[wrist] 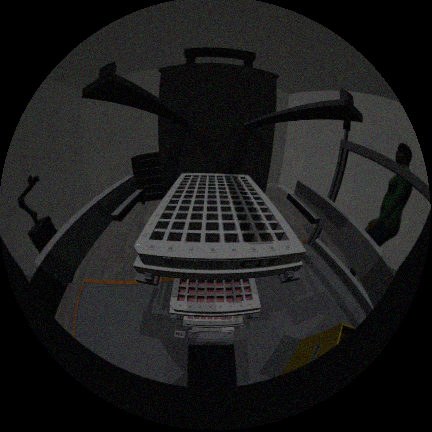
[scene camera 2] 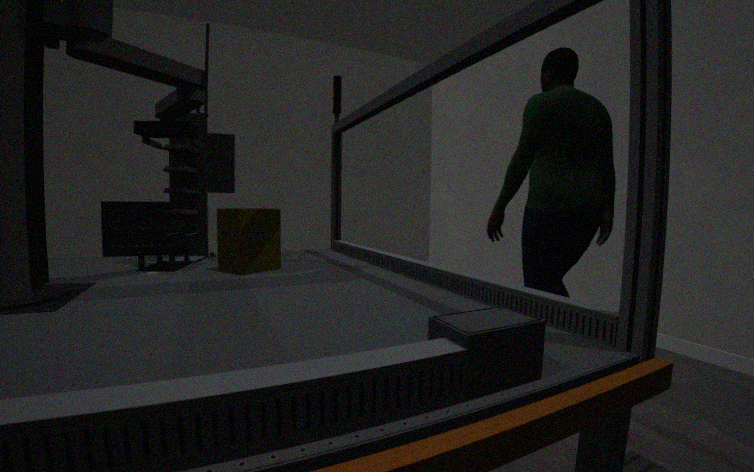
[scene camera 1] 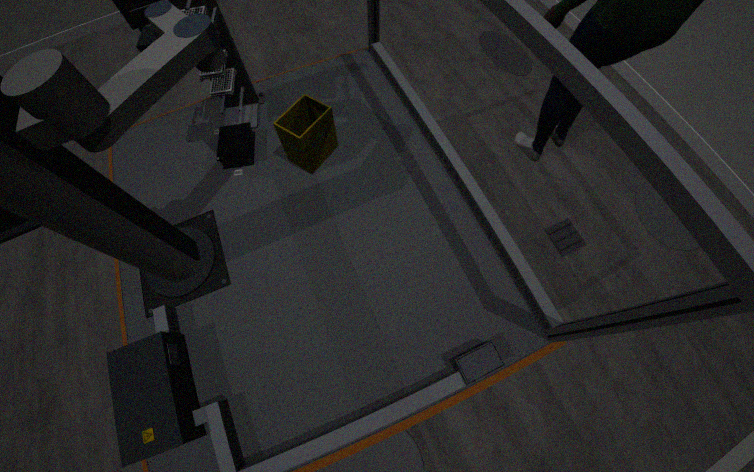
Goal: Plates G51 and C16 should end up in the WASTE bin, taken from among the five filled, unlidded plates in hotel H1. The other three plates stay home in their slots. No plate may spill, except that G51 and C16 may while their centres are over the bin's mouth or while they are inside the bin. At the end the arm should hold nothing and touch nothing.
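Places are measured from the arm's base along level axes (x ahead, y left, z up), in centimetres.
Pixels of known places: gripper, fingertip midpoint: [wrist: 217, 182]; arm's base at its link origin: [scene camera 2: 5, 304] [scene camera 1: 182, 262].
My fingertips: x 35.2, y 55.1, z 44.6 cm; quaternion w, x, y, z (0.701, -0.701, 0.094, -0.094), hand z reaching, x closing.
Observation:
For each thing: its middle in the pictures, then the offset to it from my fingertips. "spot": a spot on its surface instead.
- nearest white plate at the middle of its body: [wrist: 216, 201] [scene camera 1: 190, 21] [scene camera 2: 181, 149] dx -0.5, dy -1.4, dz -1.1 cm
- plate with reddish wells, body centre: [wrist: 213, 261] [scene camera 2: 181, 169] dx -0.5, dy -1.4, dz -8.9 cm
- plate edge at a spot on its surface: [wrist: 212, 321] spot: dx -2.0, dy -6.9, dz -16.0 cm
- level at the middle of its body: [scene camera 2: 182, 211] [scene camera 1: 222, 82] dx -0.5, dy -1.4, dz -24.6 cm
- higher up at a spot on its surface: [scene camera 1: 194, 10] spot: dx +1.5, dy +2.7, dz -0.4 cm
- yellow WASTE bin at the middle of its body: [scene camera 2: 249, 239] [wrist: 321, 360] [scene camera 1: 308, 135] dx +21.6, dy -32.0, dz -33.3 cm
- black box at the middle of its body: [wrist: 211, 369] [scene camera 2: 165, 257] [scene camera 1: 236, 144] dx -5.0, dy -18.0, dz -39.8 cm
My gripper [wrist: 217, 182] is open; its fingers stand apart on either side of the nearest white plate [wrist: 167, 245] in hotel H1 [wrist: 217, 100] [scene camera 2: 201, 178] [scene camera 1: 244, 83], with nothing gripped. This plate is level; its front label is unreadable. Lower in the wrist view, a plate with reddish wells [wrist: 215, 292] and another plate edge [wrist: 212, 321] show below it. In scene camera 1, plates show beside the hotel at one level [scene camera 1: 222, 81] and higher up [scene camera 1: 194, 10], partly behind the arm. The yellow WASTE bin [scene camera 1: 308, 147] [scene camera 2: 248, 242] [wrist: 315, 352] stands upright; its inside is too dark to read.
Empty support arms [wrist: 135, 100] [wrist: 305, 115] stick out above the nearest plate. A black box [scene camera 1: 236, 145] [wrist: 211, 365] stands in front of the hotel, left of the bin. A person [scene camera 2: 570, 166] [wrist: 395, 200] stands outside the guard frame [scene camera 1: 461, 172].

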